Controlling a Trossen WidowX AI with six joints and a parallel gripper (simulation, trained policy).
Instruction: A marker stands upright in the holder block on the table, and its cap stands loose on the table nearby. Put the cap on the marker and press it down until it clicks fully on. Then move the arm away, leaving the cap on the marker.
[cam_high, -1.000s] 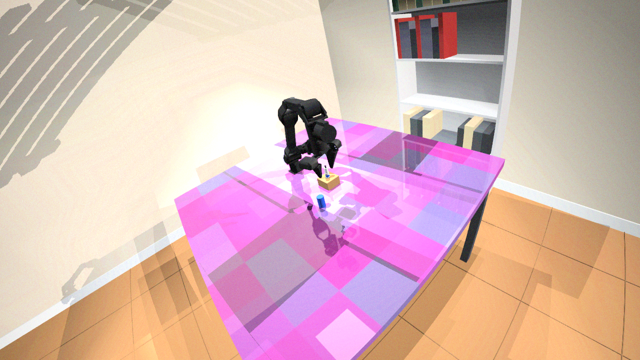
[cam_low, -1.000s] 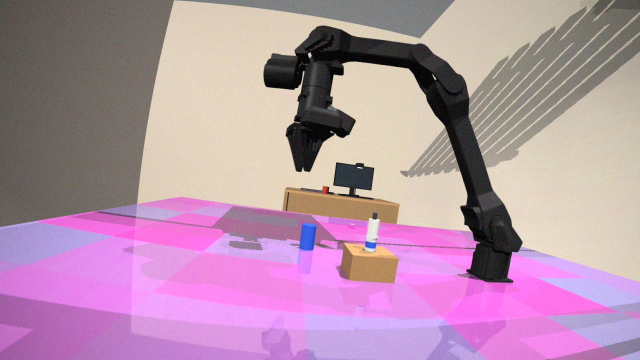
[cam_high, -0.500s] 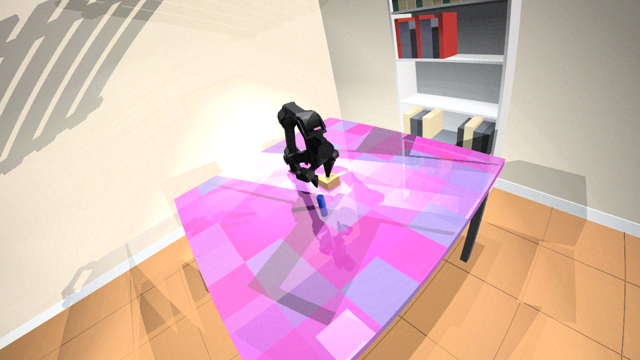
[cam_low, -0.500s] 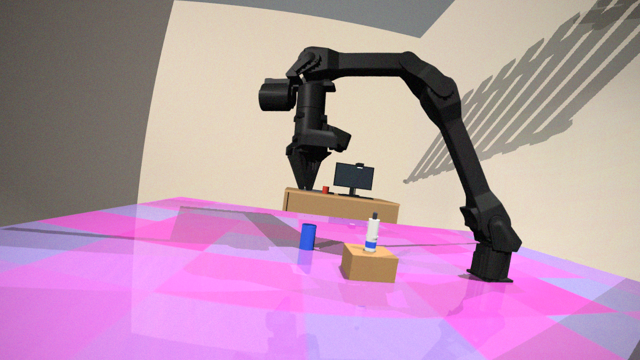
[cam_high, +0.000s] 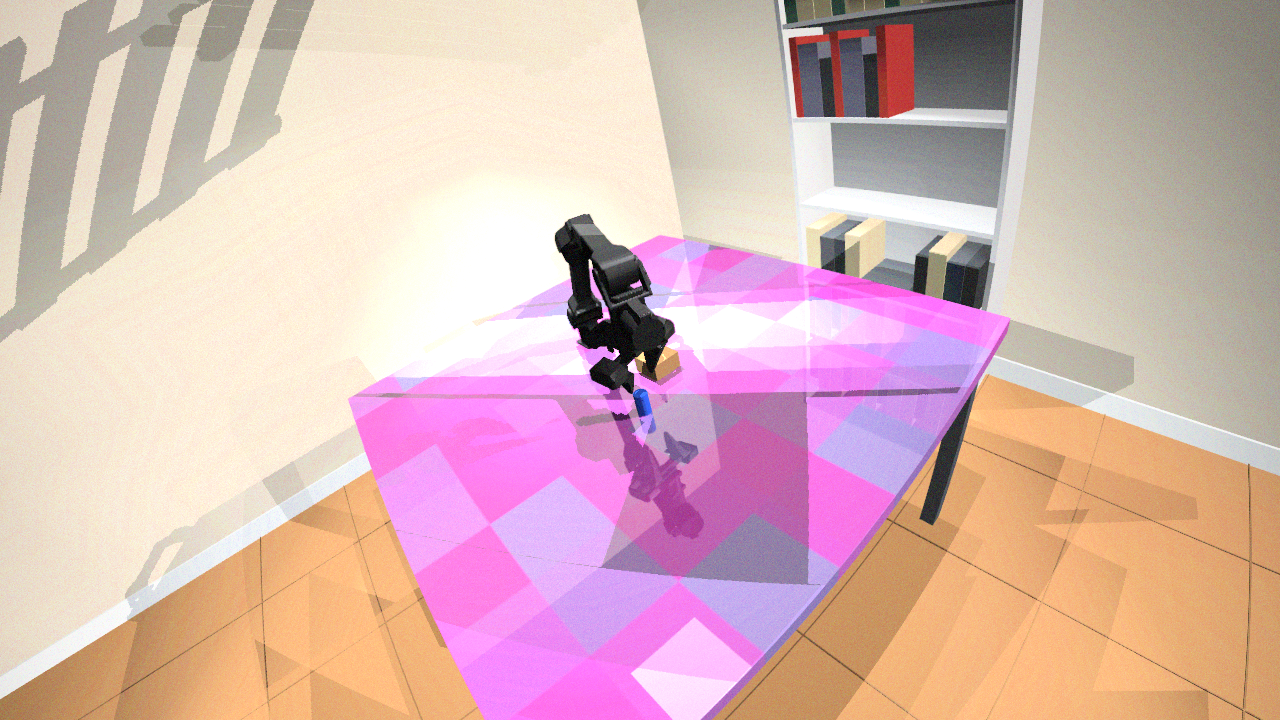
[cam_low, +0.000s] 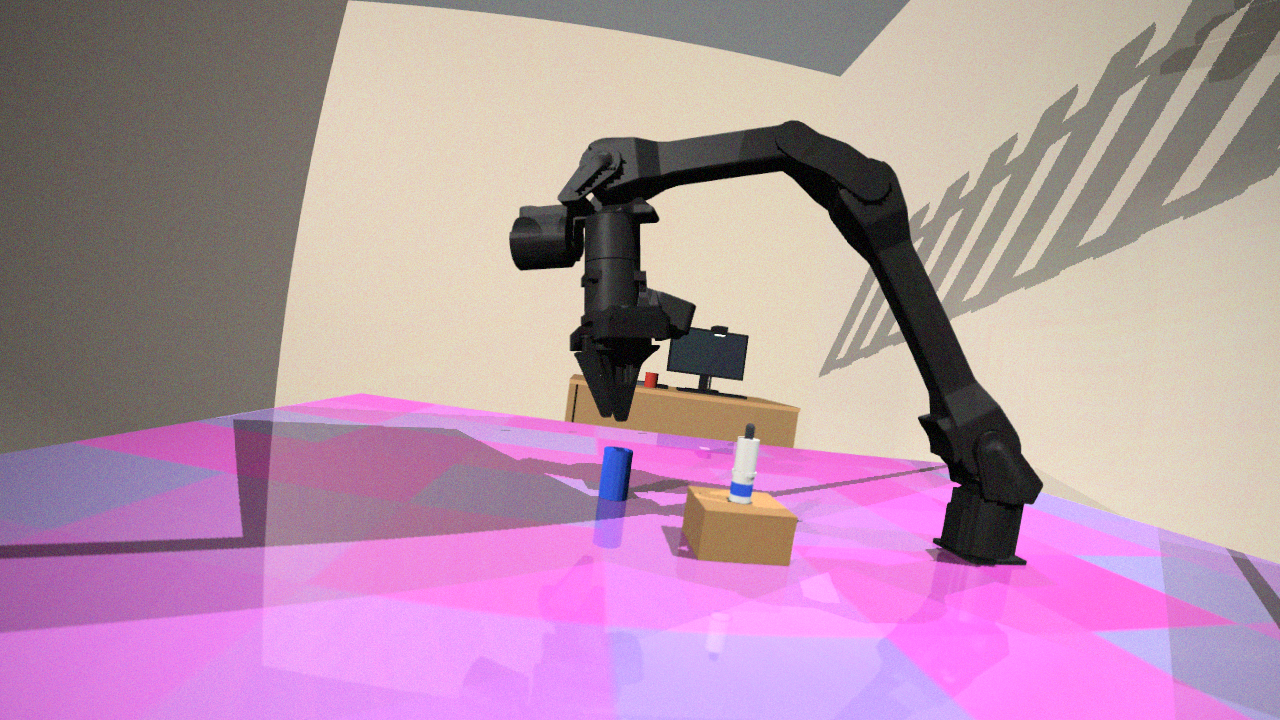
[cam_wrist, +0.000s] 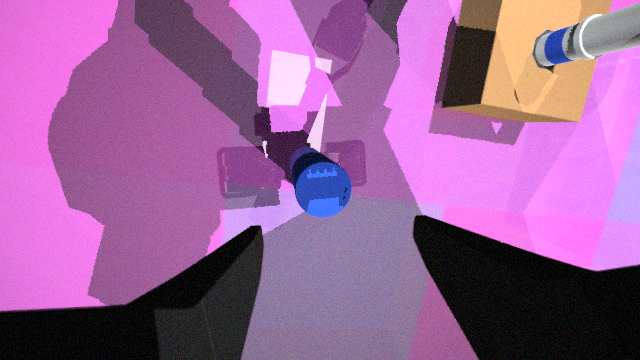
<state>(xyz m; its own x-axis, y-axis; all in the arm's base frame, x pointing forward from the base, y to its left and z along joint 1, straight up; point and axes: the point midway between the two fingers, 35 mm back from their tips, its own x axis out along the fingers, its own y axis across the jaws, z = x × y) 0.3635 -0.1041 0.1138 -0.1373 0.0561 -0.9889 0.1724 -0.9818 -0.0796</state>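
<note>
My gripper tip is now 5 cm above the blue cap and 1 cm past it. From my gripper tip the other things lie so: tan holder block 12 cm to the left, 10 cm behind, 6 cm below.
</note>
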